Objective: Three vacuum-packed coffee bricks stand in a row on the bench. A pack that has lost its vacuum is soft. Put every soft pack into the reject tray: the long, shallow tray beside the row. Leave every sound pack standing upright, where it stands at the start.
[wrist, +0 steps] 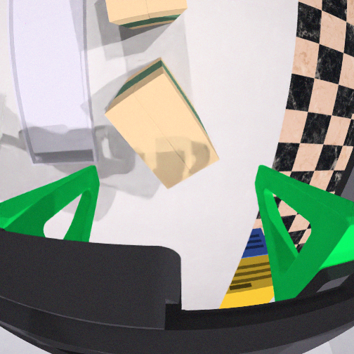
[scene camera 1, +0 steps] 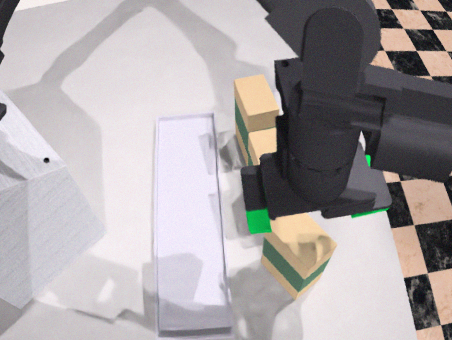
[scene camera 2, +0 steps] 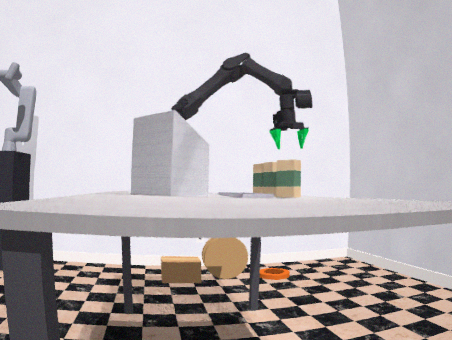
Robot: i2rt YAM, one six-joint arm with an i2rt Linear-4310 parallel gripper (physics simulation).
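Where they show: gripper, fingertip midpoint: (scene camera 1: pixel 311 219) (scene camera 2: pixel 290 148); arm's base at its link origin: (scene camera 2: pixel 171 131).
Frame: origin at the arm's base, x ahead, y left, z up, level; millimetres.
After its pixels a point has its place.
Note:
Three tan coffee packs with green bands stand upright in a row. The near pack (scene camera 1: pixel 299 250) {z -106, x 449, y -71 mm} (scene camera 2: pixel 288 178) {z -176, x 443, y -77 mm} (wrist: pixel 162 127) is turned at an angle to the others. The middle pack (scene camera 1: pixel 262 144) {z -106, x 400, y 85 mm} (scene camera 2: pixel 270 179) {z -178, x 399, y 44 mm} is partly hidden by the gripper in scene camera 1. The far pack (scene camera 1: pixel 256 97) {z -107, x 390, y 175 mm} (scene camera 2: pixel 257 179) {z -175, x 367, y 172 mm} stands behind it. Part of another pack (wrist: pixel 146 10) shows at the wrist view's top edge. The long, shallow reject tray (scene camera 1: pixel 187 180) {z -244, x 277, y 107 mm} (wrist: pixel 50 75) lies left of the row, with no pack in it. My gripper (scene camera 1: pixel 315 218) {z -63, x 457, y -51 mm} (scene camera 2: pixel 290 145) {z -63, x 457, y -51 mm} (wrist: pixel 176 173) is open and empty above the packs. Softness cannot be told.
A grey block (scene camera 1: pixel 60 200) {z -98, x 132, y -24 mm} (scene camera 2: pixel 170 155) {z -109, x 15, y -150 mm} stands left of the tray, under the arm's base. The bench (scene camera 2: pixel 225 215) {z -247, x 150, y -939 mm} ends to the right of the row, above a checkered floor (scene camera 1: pixel 427 205). A blue and yellow thing (wrist: pixel 252 272) shows beside the right finger in the wrist view.

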